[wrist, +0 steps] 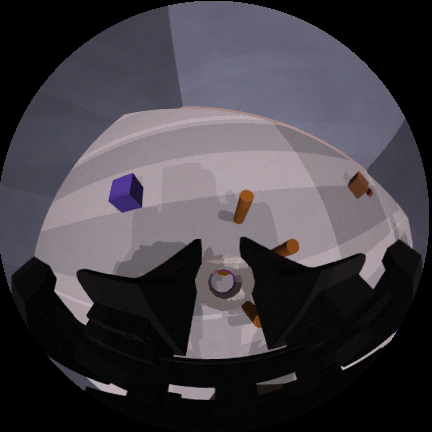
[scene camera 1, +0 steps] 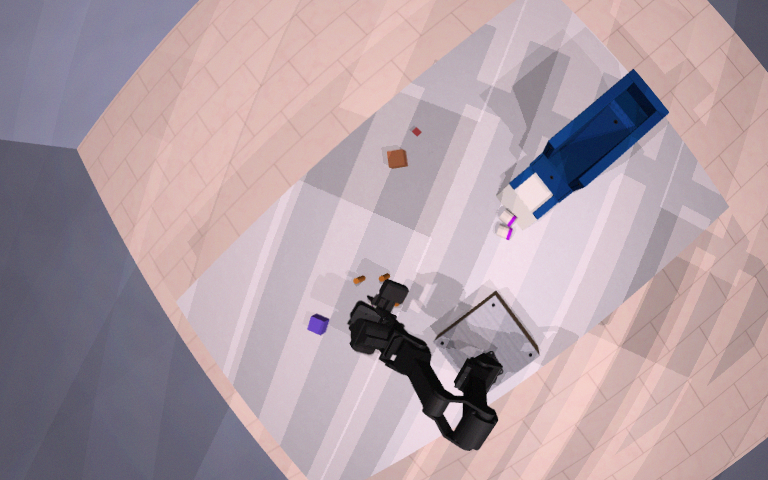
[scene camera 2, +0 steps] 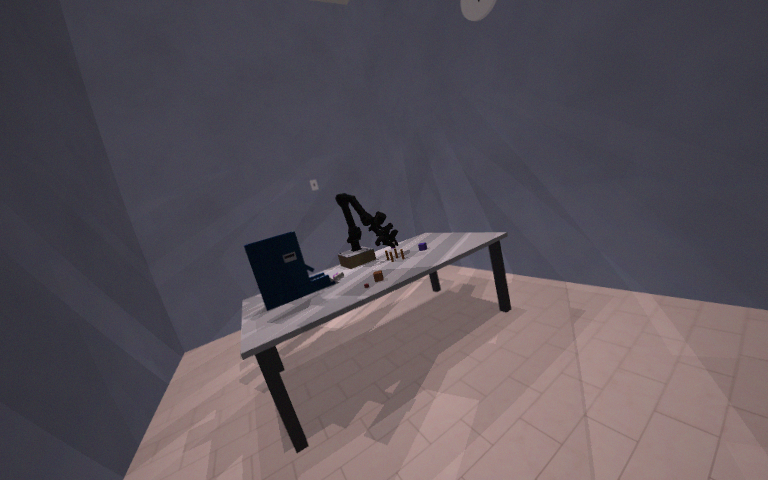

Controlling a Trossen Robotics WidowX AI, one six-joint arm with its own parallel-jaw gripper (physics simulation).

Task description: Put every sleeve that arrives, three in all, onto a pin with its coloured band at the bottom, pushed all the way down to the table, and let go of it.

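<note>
My gripper (wrist: 220, 243) (scene camera 1: 386, 299) (scene camera 2: 389, 239) is shut on a pale sleeve (wrist: 236, 288), seen end-on in the wrist view with a purple band ring at its lower end. The sleeve stands upright over an orange pin, whose top shows inside the bore. Three other orange pins (wrist: 243, 206) (wrist: 287, 247) (wrist: 252, 313) stand around it; two of them show in scene camera 1 (scene camera 1: 359, 279) (scene camera 1: 384, 276). How far down the sleeve sits is hidden. Two more pale sleeves with purple bands (scene camera 1: 508, 217) (scene camera 1: 503, 231) lie at the mouth of the blue feeder (scene camera 1: 573, 157) (scene camera 2: 279, 269).
A purple cube (scene camera 1: 318, 324) (wrist: 125, 192) (scene camera 2: 422, 246) sits left of the pins. A brown cube (scene camera 1: 397, 158) (wrist: 358, 184) (scene camera 2: 377, 275) and a small red cube (scene camera 1: 416, 131) (scene camera 2: 366, 285) lie farther off. The arm's base box (scene camera 1: 520, 324) (scene camera 2: 356, 257) is beside the pins.
</note>
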